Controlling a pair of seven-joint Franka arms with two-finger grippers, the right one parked.
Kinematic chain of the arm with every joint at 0, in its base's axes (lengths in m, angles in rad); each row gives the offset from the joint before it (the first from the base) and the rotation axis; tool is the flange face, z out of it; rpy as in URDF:
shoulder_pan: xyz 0 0 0.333 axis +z
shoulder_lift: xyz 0 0 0 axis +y
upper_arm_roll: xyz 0 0 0.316 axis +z
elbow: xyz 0.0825 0 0 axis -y
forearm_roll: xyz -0.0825 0 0.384 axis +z
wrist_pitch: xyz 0 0 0 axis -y
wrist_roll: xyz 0.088 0 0 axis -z
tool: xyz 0 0 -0.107 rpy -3.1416 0 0
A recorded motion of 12 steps. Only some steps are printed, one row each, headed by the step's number.
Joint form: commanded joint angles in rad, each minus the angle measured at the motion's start. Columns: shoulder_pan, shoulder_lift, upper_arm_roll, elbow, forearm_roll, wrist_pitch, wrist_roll.
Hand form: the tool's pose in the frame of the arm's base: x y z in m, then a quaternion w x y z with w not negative. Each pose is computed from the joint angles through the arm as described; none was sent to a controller.
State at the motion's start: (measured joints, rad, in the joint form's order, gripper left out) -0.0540 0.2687 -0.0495 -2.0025 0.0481 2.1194 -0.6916
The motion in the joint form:
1: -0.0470 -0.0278 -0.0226 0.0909 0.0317 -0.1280 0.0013
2: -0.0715 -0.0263 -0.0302 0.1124 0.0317 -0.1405 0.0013
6: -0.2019 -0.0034 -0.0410 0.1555 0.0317 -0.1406 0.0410
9: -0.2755 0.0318 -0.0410 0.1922 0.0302 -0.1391 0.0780
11: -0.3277 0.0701 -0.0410 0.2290 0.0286 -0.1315 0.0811
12: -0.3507 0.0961 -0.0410 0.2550 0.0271 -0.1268 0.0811
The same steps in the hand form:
1: 0.5838 -0.0954 0.3588 0.05738 -0.96796 -0.23659 0.06160
2: 0.5845 -0.1144 0.3666 0.05612 -0.97179 -0.22174 0.05752
6: 0.5737 -0.1987 0.3720 0.05223 -0.98852 -0.13389 0.04665
9: 0.5672 -0.2442 0.3669 0.05037 -0.99450 -0.07977 0.04542
11: 0.5637 -0.2780 0.3601 0.04775 -0.99654 -0.05296 0.04276
12: 0.5639 -0.2942 0.3557 0.04542 -0.99723 -0.04214 0.04113

